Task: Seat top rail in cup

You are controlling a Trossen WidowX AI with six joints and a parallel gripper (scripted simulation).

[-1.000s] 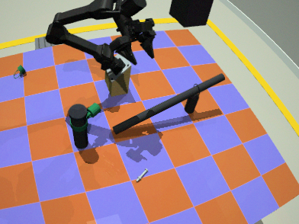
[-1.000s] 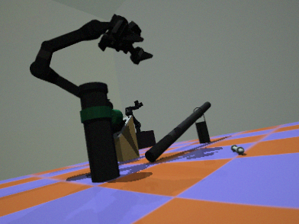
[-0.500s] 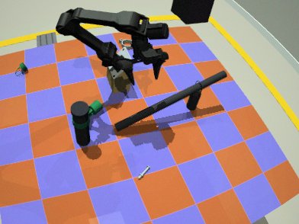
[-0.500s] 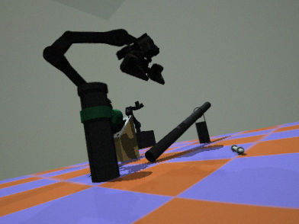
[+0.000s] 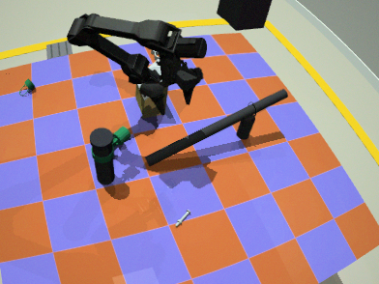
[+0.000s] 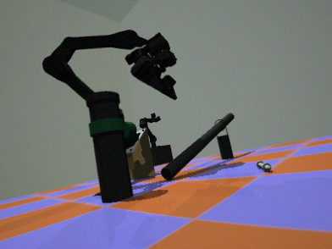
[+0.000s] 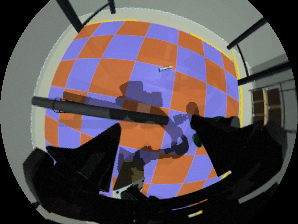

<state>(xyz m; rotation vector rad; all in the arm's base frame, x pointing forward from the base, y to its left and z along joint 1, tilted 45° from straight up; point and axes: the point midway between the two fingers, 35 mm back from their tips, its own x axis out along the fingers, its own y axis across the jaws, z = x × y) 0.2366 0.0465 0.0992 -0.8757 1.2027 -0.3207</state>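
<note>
Now: the green rail-end cup 3 cm behind my gripper tip, 16 cm to the right of it and 9 cm below it. From my gripper tip the other things lie so: small bolt 22 cm ahead, 5 cm to the right, 23 cm below; green clip 54 cm behind, 43 cm to the right, 22 cm below; small post 30 cm to the left, 13 cm below.
</note>
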